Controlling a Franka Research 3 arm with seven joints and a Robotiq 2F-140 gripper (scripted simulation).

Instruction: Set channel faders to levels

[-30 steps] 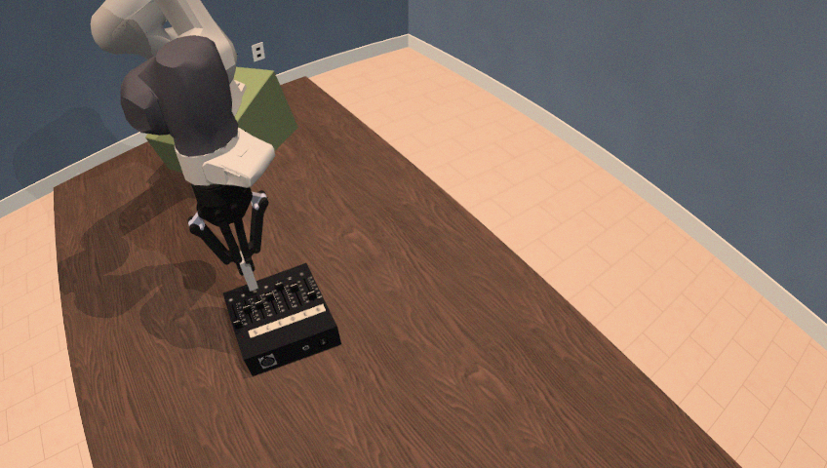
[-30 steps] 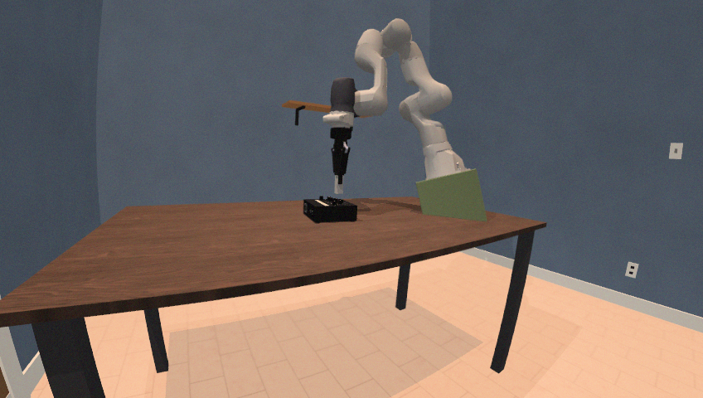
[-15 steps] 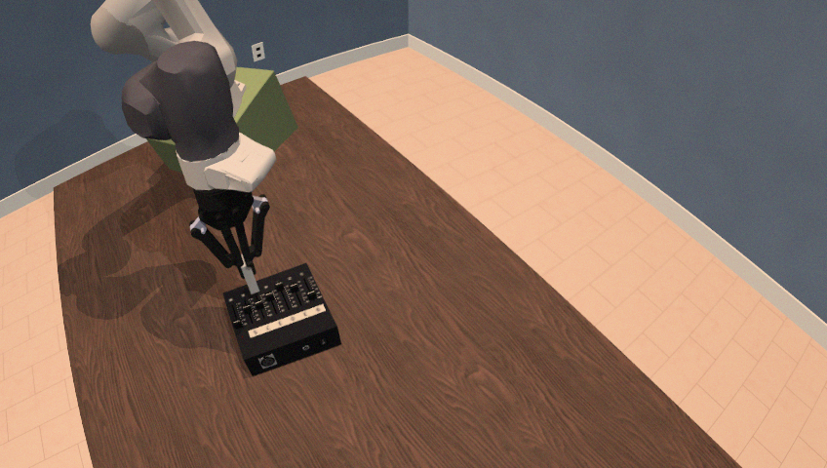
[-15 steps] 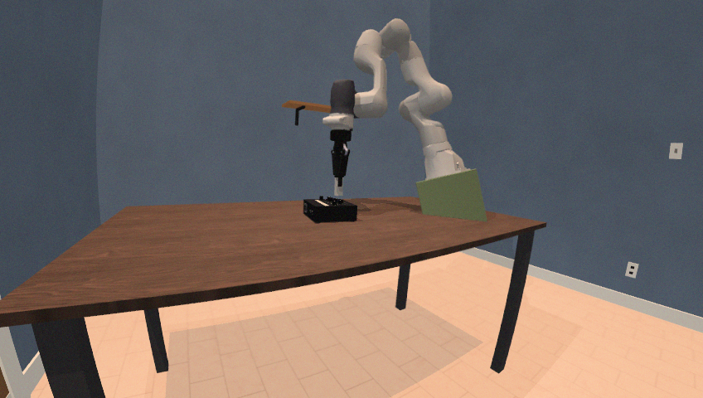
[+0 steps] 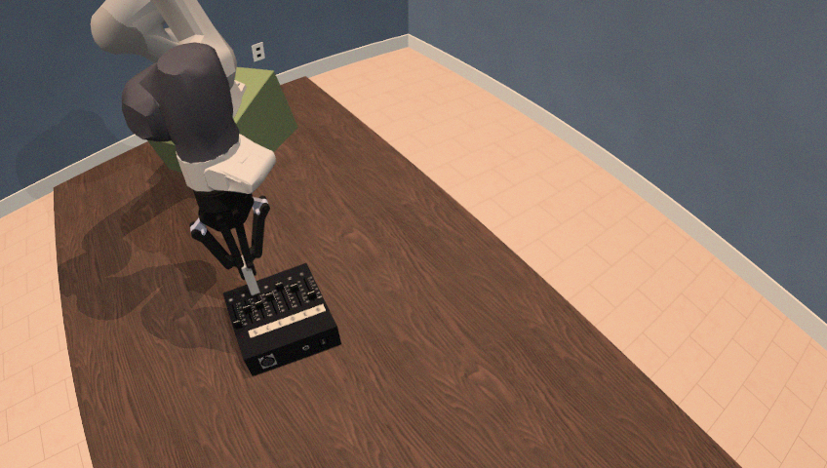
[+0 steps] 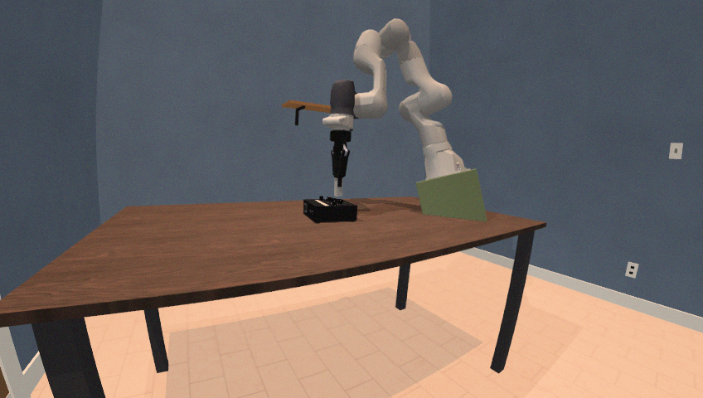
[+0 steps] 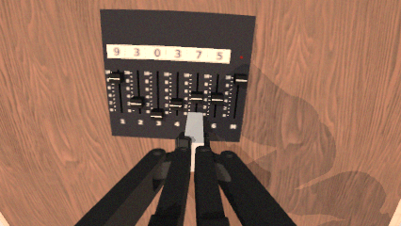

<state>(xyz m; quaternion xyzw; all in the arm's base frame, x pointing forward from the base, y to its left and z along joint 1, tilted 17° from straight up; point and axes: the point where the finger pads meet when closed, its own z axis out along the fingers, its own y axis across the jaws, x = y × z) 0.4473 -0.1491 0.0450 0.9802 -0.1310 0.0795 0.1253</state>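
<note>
Right now my hand is 40 mm above the channel 5 cap, 30 mm short of it and 10 mm to the left of it. Round my hand: channel 3 cap: 40 mm to the left, 40 mm below, 20 mm ahead; channel 6 cap: 40 mm below, 30 mm to the right, 20 mm ahead; channel 4 cap: 40 mm below, 20 mm to the left, 20 mm ahead.
</note>
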